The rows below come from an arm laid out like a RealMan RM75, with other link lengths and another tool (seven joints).
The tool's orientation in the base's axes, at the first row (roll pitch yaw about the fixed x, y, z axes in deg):
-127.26, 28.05, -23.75
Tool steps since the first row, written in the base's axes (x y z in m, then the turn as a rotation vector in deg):
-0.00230, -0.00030, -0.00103, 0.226, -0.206, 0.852
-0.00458, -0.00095, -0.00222, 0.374, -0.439, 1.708
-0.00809, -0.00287, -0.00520, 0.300, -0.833, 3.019
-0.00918, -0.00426, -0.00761, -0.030, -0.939, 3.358
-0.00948, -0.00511, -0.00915, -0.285, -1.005, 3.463
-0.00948, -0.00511, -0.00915, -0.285, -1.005, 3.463
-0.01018, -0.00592, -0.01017, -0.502, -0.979, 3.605
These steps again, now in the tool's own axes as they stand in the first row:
-0.00127, 0.00219, 0.00016, -0.145, -0.648, -0.615
-0.00232, 0.00463, 0.00011, -0.345, -1.242, -1.260
-0.00307, 0.00955, -0.00013, -0.881, -1.960, -2.297
-0.00232, 0.01245, -0.00008, -1.270, -1.962, -2.588
-0.00154, 0.01405, 0.00001, -1.501, -1.860, -2.715
-0.00154, 0.01405, 0.00001, -1.501, -1.860, -2.715
-0.00134, 0.01550, -0.00017, -1.753, -1.843, -2.782

